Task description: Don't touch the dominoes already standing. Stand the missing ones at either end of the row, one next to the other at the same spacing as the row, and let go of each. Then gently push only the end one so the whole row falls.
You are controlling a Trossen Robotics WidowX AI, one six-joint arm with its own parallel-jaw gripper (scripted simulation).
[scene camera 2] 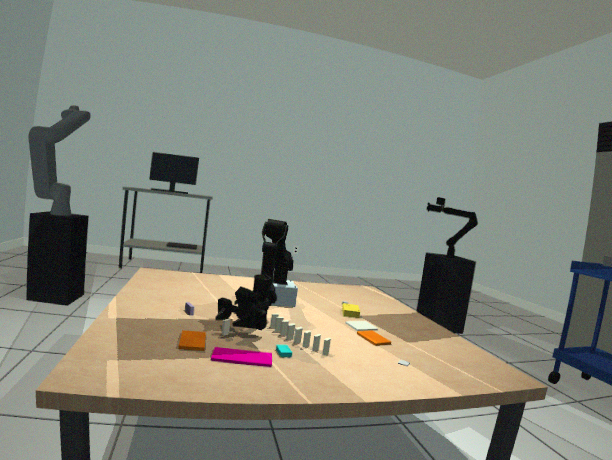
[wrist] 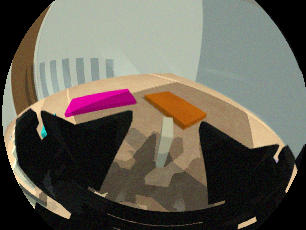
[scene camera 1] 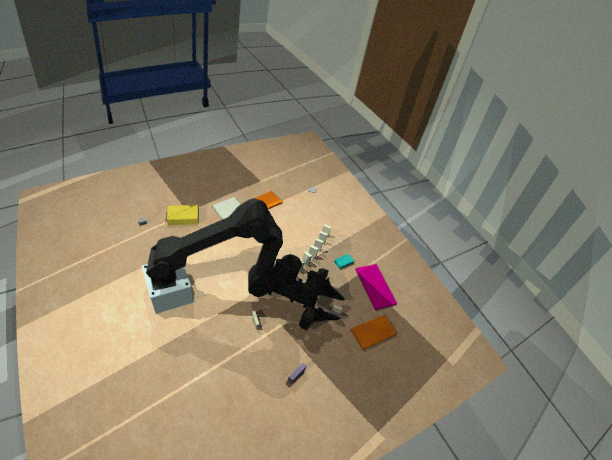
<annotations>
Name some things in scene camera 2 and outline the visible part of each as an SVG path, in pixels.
My gripper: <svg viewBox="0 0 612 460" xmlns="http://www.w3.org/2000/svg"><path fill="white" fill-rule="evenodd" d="M218 300L218 314L215 320L229 319L233 312L236 313L238 318L233 322L233 327L258 330L266 328L268 314L265 310L262 310L262 305L258 301L260 297L258 292L240 286L235 292L236 301L234 301L234 305L232 305L231 300L226 298Z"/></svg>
A magenta slab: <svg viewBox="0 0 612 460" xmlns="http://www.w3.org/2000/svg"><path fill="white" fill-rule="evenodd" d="M211 361L272 367L272 353L214 347Z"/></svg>
</annotations>
